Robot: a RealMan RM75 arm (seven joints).
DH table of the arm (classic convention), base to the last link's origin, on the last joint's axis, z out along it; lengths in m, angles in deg. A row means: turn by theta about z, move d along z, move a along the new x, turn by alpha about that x. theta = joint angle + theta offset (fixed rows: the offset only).
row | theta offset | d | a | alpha
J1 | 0 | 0.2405 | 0 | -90
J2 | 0 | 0 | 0 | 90
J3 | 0 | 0.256 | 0 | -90
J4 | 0 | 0 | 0 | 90
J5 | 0 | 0.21 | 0 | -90
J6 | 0 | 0 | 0 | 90
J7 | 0 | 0.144 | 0 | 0
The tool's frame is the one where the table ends.
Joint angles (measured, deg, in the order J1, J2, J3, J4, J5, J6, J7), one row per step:
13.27 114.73 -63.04 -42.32 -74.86 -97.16 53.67
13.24 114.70 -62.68 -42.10 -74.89 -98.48 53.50
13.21 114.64 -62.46 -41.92 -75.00 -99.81 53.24
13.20 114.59 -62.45 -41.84 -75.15 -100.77 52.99
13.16 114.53 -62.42 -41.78 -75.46 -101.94 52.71
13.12 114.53 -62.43 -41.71 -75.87 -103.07 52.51
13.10 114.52 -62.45 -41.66 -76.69 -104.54 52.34
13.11 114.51 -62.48 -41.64 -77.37 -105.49 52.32
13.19 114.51 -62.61 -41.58 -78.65 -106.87 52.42
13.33 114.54 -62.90 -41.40 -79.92 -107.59 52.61
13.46 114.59 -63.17 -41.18 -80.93 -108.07 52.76
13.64 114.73 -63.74 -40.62 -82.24 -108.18 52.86
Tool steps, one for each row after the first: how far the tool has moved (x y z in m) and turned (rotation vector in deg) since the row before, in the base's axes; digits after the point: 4 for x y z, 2 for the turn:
-0.0006 -0.0027 0.0012 -0.29 0.59 0.77
-0.0006 -0.0029 0.0009 -0.38 0.44 0.93
-0.0007 -0.0023 0.0002 -0.38 0.19 0.83
-0.0006 -0.0030 0.0002 -0.53 0.14 0.99
-0.0006 -0.0031 -0.0005 -0.69 0.14 0.91
-0.0007 -0.0042 -0.0010 -1.14 -0.02 1.20
-0.0003 -0.0028 -0.0008 -0.92 -0.11 0.76
-0.0005 -0.0043 -0.0020 -1.73 -0.32 1.09
0.0001 -0.0030 -0.0031 -1.68 -0.55 0.56
0.0002 -0.0023 -0.0028 -1.37 -0.44 0.35
0.0008 -0.0026 -0.0053 -1.78 -0.71 0.04

